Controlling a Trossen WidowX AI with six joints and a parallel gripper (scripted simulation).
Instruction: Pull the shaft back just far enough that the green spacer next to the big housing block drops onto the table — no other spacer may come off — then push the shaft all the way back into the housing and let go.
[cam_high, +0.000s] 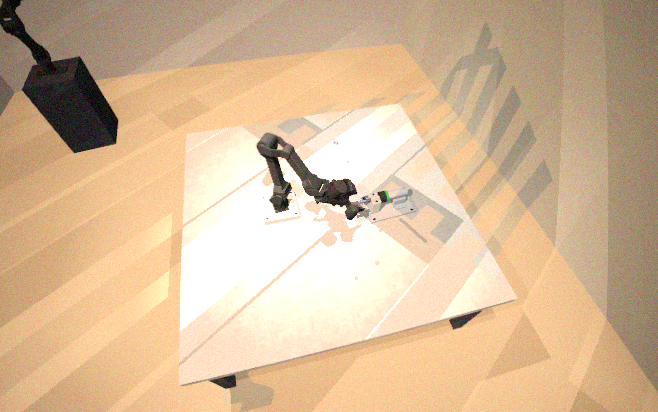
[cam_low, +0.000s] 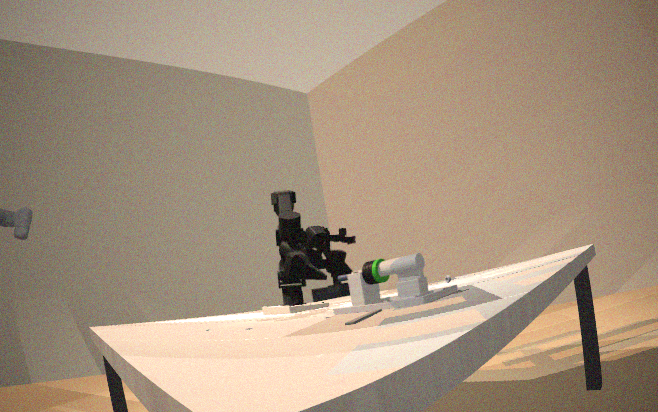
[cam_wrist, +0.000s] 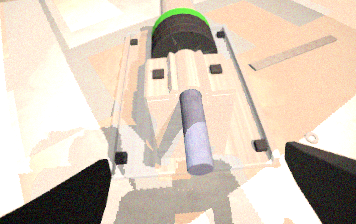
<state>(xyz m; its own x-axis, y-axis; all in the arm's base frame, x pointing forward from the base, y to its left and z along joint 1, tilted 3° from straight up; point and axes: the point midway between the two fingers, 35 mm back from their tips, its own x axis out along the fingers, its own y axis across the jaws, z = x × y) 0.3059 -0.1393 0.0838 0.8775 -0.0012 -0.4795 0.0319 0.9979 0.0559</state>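
The pale blue-grey shaft lies 80 mm ahead of my gripper tip and 10 mm below it. From my gripper tip the other things lie so: thin flat strip (190 mm ahead, 170 mm to the right, 80 mm below); black spacer (90 mm ahead, 10 mm below); green spacer (120 mm ahead, 10 mm to the right, 10 mm below).
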